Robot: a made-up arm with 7 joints.
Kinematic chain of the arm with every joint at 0, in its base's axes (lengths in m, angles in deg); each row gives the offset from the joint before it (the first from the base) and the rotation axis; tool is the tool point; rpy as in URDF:
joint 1: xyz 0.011 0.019 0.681 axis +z
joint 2: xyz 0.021 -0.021 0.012 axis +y
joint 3: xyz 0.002 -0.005 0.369 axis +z
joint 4: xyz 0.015 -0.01 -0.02 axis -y
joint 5: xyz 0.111 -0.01 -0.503 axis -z
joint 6: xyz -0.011 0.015 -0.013 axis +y
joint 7: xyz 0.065 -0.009 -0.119 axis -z
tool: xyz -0.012 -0.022 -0.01 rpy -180 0 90
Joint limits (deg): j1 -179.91..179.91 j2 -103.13..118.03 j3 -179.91..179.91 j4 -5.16..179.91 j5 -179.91..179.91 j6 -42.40..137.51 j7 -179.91..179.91
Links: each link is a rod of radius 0.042 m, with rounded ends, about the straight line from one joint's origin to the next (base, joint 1, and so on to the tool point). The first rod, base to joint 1, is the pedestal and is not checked.
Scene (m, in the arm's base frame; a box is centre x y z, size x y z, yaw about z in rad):
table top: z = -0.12
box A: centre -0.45 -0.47 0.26 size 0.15 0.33 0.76 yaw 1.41
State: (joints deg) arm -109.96 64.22 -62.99 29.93 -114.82 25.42 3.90
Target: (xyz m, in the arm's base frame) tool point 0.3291 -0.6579 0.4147
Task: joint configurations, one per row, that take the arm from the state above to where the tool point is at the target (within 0.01 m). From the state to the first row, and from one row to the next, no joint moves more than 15 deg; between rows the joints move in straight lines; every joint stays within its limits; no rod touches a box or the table.
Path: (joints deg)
1: -109.95 58.44 -48.29 22.91 -112.39 11.86 -0.07
2: -109.94 52.66 -33.58 15.89 -109.96 -1.71 -4.04
3: -109.93 46.88 -18.88 8.88 -107.53 -15.27 -8.01
4: -109.92 41.10 -4.18 1.86 -105.10 -28.84 -11.97
5: -109.91 35.32 10.53 -5.16 -102.67 -42.40 -15.94
6: -99.85 37.76 6.68 8.95 -104.96 -31.64 -13.05
7: -89.80 40.20 2.83 23.06 -107.25 -20.89 -10.15
8: -79.74 42.64 -1.01 37.17 -109.55 -10.13 -7.25
9: -69.69 45.09 -4.86 51.29 -111.84 0.63 -4.36
10: -59.63 47.53 -8.71 65.40 -114.13 11.38 -1.46
11: -49.57 49.97 -12.55 79.51 -116.42 22.14 1.44

